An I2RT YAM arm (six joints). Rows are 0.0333 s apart.
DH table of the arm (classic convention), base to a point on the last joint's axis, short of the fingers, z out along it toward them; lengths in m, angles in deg. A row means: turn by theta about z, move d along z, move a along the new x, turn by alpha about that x. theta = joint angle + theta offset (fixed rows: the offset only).
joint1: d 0.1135, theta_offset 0, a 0.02, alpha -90
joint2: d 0, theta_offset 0, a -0.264, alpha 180
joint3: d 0, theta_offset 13.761, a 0.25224, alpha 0
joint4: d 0, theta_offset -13.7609, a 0.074, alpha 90
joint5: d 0, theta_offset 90, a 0, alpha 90
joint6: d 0.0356, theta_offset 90, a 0, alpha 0
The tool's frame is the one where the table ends.
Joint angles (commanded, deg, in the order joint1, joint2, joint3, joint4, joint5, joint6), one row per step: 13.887, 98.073, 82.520, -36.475, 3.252, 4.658; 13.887, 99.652, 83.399, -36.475, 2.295, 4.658; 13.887, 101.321, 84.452, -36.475, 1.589, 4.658; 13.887, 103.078, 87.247, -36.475, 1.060, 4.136; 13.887, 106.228, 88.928, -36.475, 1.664, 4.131; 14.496, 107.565, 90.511, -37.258, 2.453, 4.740; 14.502, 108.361, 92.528, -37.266, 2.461, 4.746; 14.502, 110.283, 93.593, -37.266, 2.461, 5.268
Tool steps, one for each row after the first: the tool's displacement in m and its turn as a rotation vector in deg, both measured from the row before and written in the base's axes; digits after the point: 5 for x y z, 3 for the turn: 0.00571, 0.00202, -0.00504, 0.568, 0.861, 0.584; 0.00620, 0.00198, -0.00483, 0.400, 0.733, 0.425; 0.00934, 0.00265, 0.00405, 0.349, -0.970, 0.735; 0.01123, 0.00239, -0.01181, -0.824, 1.310, -0.359; 0.00402, 0.00504, -0.00130, -0.399, 0.430, -0.347; 0.00542, 0.00144, 0.00561, 0.301, -1.175, -0.004; 0.00666, 0.00172, -0.00767, 0.091, 0.886, -0.419
